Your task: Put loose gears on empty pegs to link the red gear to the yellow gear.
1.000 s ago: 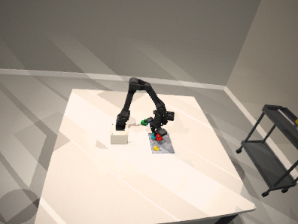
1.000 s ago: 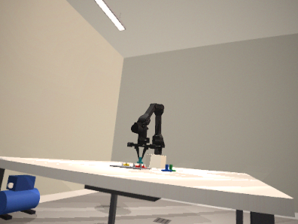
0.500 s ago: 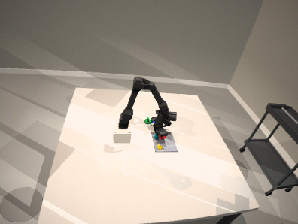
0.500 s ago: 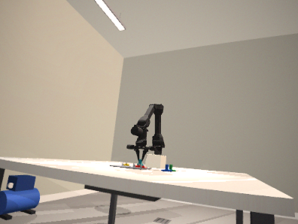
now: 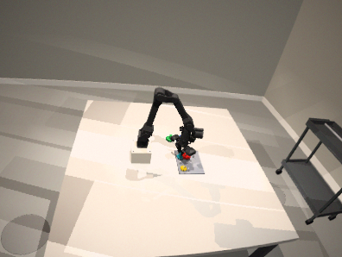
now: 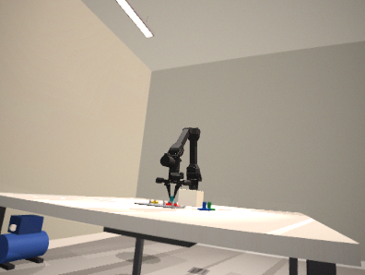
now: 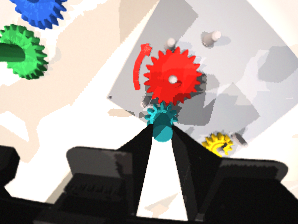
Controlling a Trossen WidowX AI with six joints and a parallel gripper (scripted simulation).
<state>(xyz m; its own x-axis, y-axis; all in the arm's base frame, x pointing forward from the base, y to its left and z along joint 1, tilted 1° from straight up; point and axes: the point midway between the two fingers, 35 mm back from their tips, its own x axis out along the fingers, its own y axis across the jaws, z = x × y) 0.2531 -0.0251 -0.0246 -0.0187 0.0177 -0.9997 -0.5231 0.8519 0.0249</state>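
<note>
My gripper tip is 10 mm above the cyan gear. From my gripper tip the other things lie so: yellow gear 100 mm to the right, 30 mm below, 10 mm ahead; red gear 50 mm ahead, 30 mm below, 20 mm to the left; red arrow 60 mm to the left, 40 mm ahead, 30 mm below.
</note>
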